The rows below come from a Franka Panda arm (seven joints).
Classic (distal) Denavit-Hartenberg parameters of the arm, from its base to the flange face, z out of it. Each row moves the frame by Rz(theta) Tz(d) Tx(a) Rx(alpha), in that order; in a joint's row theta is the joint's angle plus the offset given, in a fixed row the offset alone. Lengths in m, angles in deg.
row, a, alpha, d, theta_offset
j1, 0, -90, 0.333, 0
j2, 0, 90, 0, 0
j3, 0.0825, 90, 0.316, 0
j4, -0.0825, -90, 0, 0
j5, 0, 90, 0.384, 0
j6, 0.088, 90, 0, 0
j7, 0, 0, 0.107, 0
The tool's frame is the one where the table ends.
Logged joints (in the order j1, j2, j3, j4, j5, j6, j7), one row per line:
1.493, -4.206, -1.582, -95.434, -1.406, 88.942, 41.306
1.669, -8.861, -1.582, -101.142, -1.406, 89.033, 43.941
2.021, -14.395, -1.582, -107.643, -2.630, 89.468, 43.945
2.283, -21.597, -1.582, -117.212, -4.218, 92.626, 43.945
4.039, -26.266, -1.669, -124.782, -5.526, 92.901, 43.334
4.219, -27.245, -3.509, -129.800, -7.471, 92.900, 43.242
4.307, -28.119, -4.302, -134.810, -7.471, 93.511, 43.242
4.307, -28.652, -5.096, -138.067, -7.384, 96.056, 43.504
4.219, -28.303, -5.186, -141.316, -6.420, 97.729, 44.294
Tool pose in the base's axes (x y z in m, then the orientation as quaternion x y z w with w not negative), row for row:
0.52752, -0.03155, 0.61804, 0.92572, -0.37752, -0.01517, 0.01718
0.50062, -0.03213, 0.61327, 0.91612, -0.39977, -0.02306, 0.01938
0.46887, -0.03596, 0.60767, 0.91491, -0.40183, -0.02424, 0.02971
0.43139, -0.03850, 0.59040, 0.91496, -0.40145, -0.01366, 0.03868
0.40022, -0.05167, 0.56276, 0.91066, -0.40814, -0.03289, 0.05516
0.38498, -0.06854, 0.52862, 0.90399, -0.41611, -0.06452, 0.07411
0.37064, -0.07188, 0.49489, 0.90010, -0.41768, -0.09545, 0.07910
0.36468, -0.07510, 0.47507, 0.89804, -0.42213, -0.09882, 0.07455
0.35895, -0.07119, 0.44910, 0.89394, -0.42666, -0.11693, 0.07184
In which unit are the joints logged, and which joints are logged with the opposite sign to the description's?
The joints are logged in degrees. Opposite sign: j1.
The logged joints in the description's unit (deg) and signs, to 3 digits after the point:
-1.493, -4.206, -1.582, -95.434, -1.406, 88.942, 41.306
-1.669, -8.861, -1.582, -101.142, -1.406, 89.033, 43.941
-2.021, -14.395, -1.582, -107.643, -2.630, 89.468, 43.945
-2.283, -21.597, -1.582, -117.212, -4.218, 92.626, 43.945
-4.039, -26.266, -1.669, -124.782, -5.526, 92.901, 43.334
-4.219, -27.245, -3.509, -129.800, -7.471, 92.900, 43.242
-4.307, -28.119, -4.302, -134.810, -7.471, 93.511, 43.242
-4.307, -28.652, -5.096, -138.067, -7.384, 96.056, 43.504
-4.219, -28.303, -5.186, -141.316, -6.420, 97.729, 44.294

